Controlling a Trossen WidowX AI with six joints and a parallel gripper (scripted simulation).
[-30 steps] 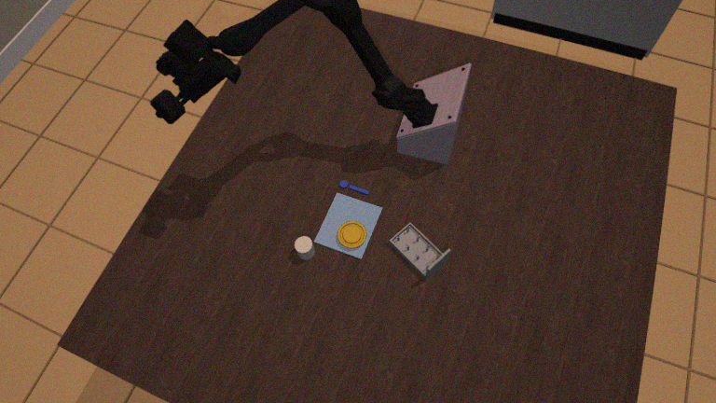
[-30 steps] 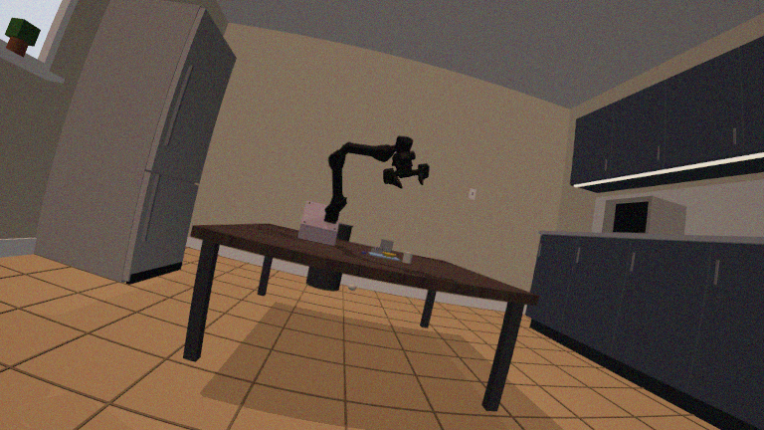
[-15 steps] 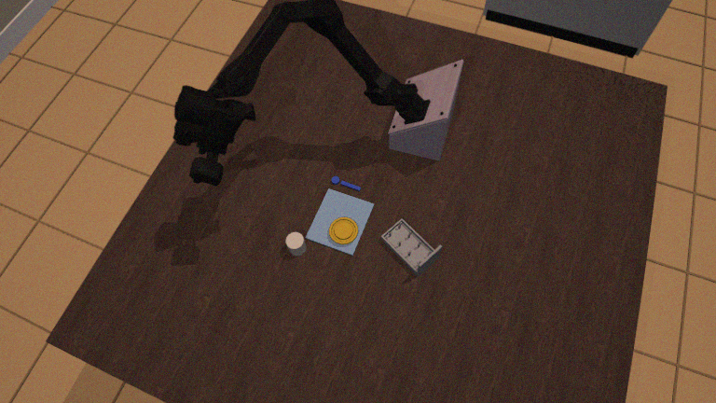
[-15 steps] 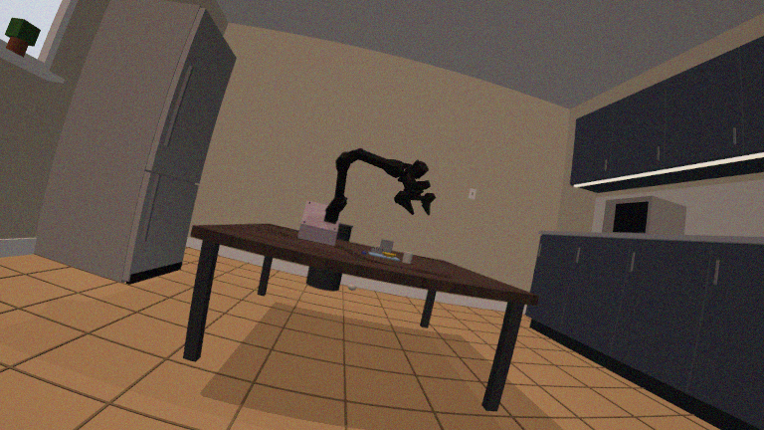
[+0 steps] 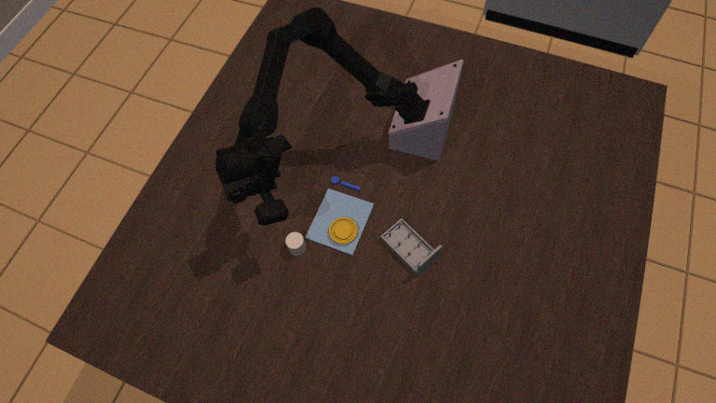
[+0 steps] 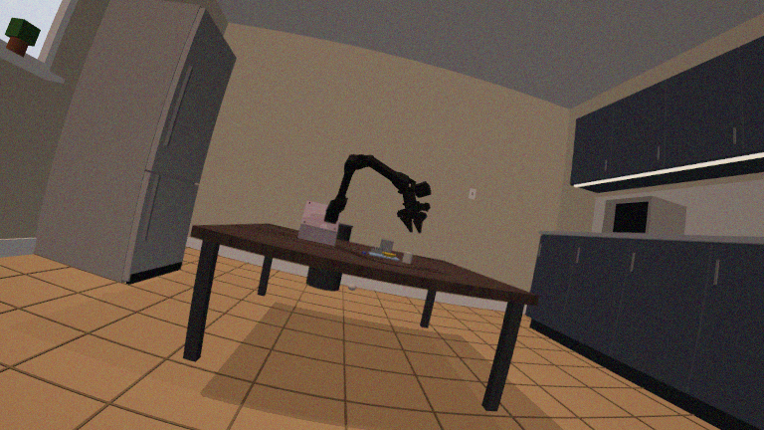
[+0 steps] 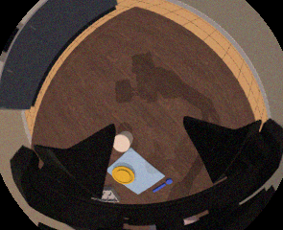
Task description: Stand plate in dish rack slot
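The yellow plate is 19 cm to the left of my gripper tip, 13 cm below it and 7 cm behind it. Also, from my gripper tip: cream cup (13 cm below, 9 cm to the left, 1 cm ahead); then grey dish rack (35 cm to the left, 13 cm below, 8 cm behind); then light blue mat (17 cm to the left, 15 cm below, 9 cm behind).
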